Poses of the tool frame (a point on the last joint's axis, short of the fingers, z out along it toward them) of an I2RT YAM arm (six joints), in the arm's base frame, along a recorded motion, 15 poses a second.
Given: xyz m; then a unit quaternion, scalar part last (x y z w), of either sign.
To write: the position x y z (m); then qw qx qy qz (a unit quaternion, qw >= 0). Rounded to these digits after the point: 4 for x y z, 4 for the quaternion.
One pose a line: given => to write
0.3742 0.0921 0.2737 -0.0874 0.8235 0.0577 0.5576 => 0.3742 0.0921 0.2737 0.5576 -0.0874 0.8235 0.0577
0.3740 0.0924 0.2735 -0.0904 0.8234 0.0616 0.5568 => 0.3740 0.0924 0.2735 0.5568 -0.0904 0.8234 0.0616
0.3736 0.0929 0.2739 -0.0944 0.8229 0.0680 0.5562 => 0.3736 0.0929 0.2739 0.5562 -0.0944 0.8229 0.0680
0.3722 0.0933 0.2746 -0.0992 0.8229 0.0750 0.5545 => 0.3722 0.0933 0.2746 0.5545 -0.0992 0.8229 0.0750
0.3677 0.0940 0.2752 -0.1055 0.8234 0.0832 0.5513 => 0.3677 0.0940 0.2752 0.5513 -0.1055 0.8234 0.0832
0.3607 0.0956 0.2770 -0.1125 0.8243 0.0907 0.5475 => 0.3607 0.0956 0.2770 0.5475 -0.1125 0.8243 0.0907
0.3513 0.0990 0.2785 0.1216 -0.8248 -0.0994 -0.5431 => 0.3513 0.0990 0.2785 0.5431 -0.1216 0.8248 0.0994
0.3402 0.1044 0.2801 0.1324 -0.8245 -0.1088 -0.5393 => 0.3402 0.1044 0.2801 0.5393 -0.1324 0.8245 0.1088
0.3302 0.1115 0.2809 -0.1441 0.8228 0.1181 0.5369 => 0.3302 0.1115 0.2809 0.5369 -0.1441 0.8228 0.1181
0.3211 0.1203 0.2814 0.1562 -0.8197 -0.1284 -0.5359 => 0.3211 0.1203 0.2814 0.5359 -0.1562 0.8197 0.1284
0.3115 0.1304 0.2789 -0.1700 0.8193 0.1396 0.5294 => 0.3115 0.1304 0.2789 0.5294 -0.1700 0.8193 0.1396
